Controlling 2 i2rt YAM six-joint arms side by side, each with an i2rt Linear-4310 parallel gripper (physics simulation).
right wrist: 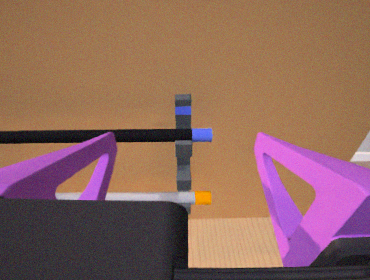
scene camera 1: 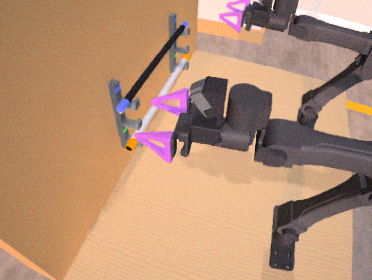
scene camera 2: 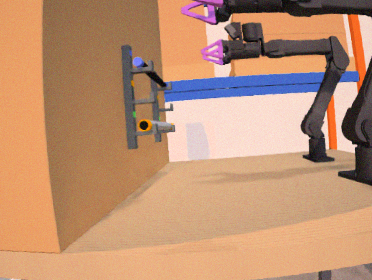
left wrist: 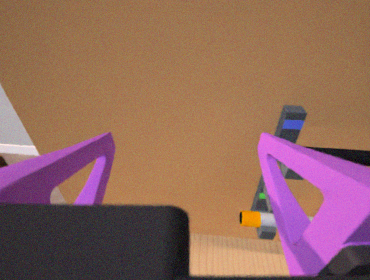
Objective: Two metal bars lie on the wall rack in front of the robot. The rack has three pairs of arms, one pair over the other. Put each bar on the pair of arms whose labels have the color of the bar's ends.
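Seen in the pictures: left gripper, fingertip midpoint: (scene camera 1: 143,117) (scene camera 2: 181,3) (left wrist: 186,140); right gripper, fingertip midpoint: (right wrist: 185,140) (scene camera 1: 223,10) (scene camera 2: 201,54); left arm's base, link origin: (scene camera 1: 282,237) (scene camera 2: 368,179); right arm's base, link origin: (scene camera 2: 317,159).
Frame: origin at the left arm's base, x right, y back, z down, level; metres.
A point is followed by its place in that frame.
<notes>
The wall rack (scene camera 1: 115,100) @(y -0.523, x 0.130, z -0.306 m) (scene camera 2: 128,95) @(y -0.526, x 0.130, z -0.232 m) (left wrist: 294,113) @(y -0.517, x 0.139, z -0.353 m) (right wrist: 183,99) has blue labels at the top pair of arms, orange at the middle, green at the bottom. The black bar (scene camera 1: 152,66) @(y -0.473, x 0.288, z -0.313 m) (scene camera 2: 153,75) @(y -0.472, x 0.285, z -0.299 m) (left wrist: 345,156) @(y -0.480, x 0.202, z -0.312 m) (right wrist: 100,135) with blue ends lies on the top pair. The pale grey bar (scene camera 1: 171,83) @(y -0.450, x 0.404, z -0.165 m) (scene camera 2: 164,126) @(y -0.453, x 0.354, z -0.155 m) (left wrist: 267,220) @(y -0.480, x 0.137, z -0.168 m) (right wrist: 150,196) @(y -0.448, x 0.483, z -0.170 m) with orange ends lies on the bottom pair. My left gripper (scene camera 1: 145,119) @(y -0.391, x -0.001, z -0.402 m) (scene camera 2: 184,10) @(y -0.391, x -0.001, z -0.402 m) (left wrist: 186,140) @(y -0.391, x -0.001, z -0.402 m) is open and empty, out from the rack. My right gripper (scene camera 1: 224,12) @(y -0.309, x 0.533, z -0.402 m) (scene camera 2: 202,51) @(y -0.309, x 0.533, z -0.402 m) (right wrist: 185,140) @(y -0.309, x 0.533, z -0.402 m) is open and empty, away from the rack.
The brown wall (scene camera 1: 55,125) @(y -0.557, x -0.061, z -0.401 m) (scene camera 2: 100,150) @(y -0.559, x -0.074, z -0.117 m) (left wrist: 185,60) @(y -0.551, x -0.002, z -0.410 m) (right wrist: 185,45) @(y -0.494, x 0.556, z -0.427 m) carries the rack. The wooden table top (scene camera 1: 165,220) @(y -0.355, x -0.023, z 0.000 m) (scene camera 2: 210,200) @(y -0.366, x -0.014, z 0.000 m) lies below the rack and the arms. The middle pair of rack arms holds no bar.
</notes>
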